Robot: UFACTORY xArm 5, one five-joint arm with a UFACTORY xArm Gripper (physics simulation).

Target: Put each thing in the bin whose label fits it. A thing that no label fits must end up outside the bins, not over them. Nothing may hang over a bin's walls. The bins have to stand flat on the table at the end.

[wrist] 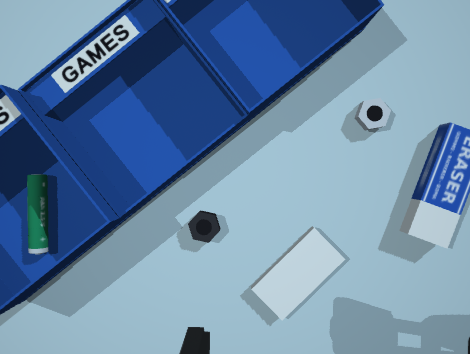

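Places are measured from the arm's base along level axes (x ahead, y left, z up), in millimetres.
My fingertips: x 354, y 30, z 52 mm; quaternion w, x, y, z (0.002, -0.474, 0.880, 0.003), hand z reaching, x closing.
Note:
Ahead of a thing's pixels: the offset from my fingertips to its middle. "spot": to the spot under its first point. Level surfaces: height alone.
A green battery @(114 mm ahead, 99 mm left, 96 mm down) [38, 214] lies in the left blue bin @(spot: 98 mm ahead, 87 mm left, 101 mm down) [75, 225], whose label is cut off to a final S. The blue bin labelled GAMES @(132 mm ahead, 18 mm left, 85 mm down) [145, 135] is beside it, with no object inside. Part of a third blue bin @(spot: 128 mm ahead, 54 mm right, 101 mm down) [255, 45] shows at the top; its label is almost wholly out of view. On the table lie a black hex nut @(58 mm ahead, 26 mm left, 104 mm down) [204, 227], a silver hex nut @(60 mm ahead, 89 mm right, 104 mm down) [374, 114], a plain white rectangular block @(7 mm ahead, 5 mm right, 105 mm down) [299, 273] and a blue and white eraser @(5 mm ahead, 101 mm right, 102 mm down) [442, 187]. My gripper [332, 341] is open and empty, its fingers wide apart at the bottom edge, above the table.
The bins stand in a slanting row across the upper left, with their near walls facing the loose things. The black nut is close to the near wall of the GAMES bin. The gripper's shadow falls on the table @(108 mm down) [300, 170] at the lower right, below the eraser.

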